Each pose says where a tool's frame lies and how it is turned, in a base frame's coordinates. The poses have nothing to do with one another.
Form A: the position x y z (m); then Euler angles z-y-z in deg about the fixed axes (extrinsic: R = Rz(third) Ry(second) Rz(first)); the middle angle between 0 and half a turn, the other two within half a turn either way.
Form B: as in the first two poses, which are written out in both.
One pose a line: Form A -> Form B
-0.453, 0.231, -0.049, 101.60, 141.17, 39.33 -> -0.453, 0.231, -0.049, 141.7, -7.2, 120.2
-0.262, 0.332, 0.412, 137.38, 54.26, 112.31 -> -0.262, 0.332, 0.412, 43.3, -36.7, -125.3
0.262, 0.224, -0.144, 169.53, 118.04, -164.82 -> 0.262, 0.224, -0.144, 161.2, -60.2, -143.4
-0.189, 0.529, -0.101, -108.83, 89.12, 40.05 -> -0.189, 0.529, -0.101, -89.1, -18.8, -50.3
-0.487, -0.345, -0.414, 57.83, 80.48, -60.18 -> -0.487, -0.345, -0.414, 78.8, 31.7, 23.9
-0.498, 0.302, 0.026, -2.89, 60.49, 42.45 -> -0.498, 0.302, 0.026, -5.1, 60.4, 36.6
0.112, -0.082, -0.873, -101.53, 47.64, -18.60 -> 0.112, -0.082, -0.873, -47.1, -8.5, -116.4
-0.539, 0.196, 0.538, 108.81, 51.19, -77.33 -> -0.539, 0.196, 0.538, 49.6, -14.6, 24.7
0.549, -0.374, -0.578, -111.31, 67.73, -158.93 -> 0.549, -0.374, -0.578, -66.3, -19.7, 102.7
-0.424, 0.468, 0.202, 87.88, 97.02, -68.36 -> -0.424, 0.468, 0.202, 97.0, 2.1, 21.9
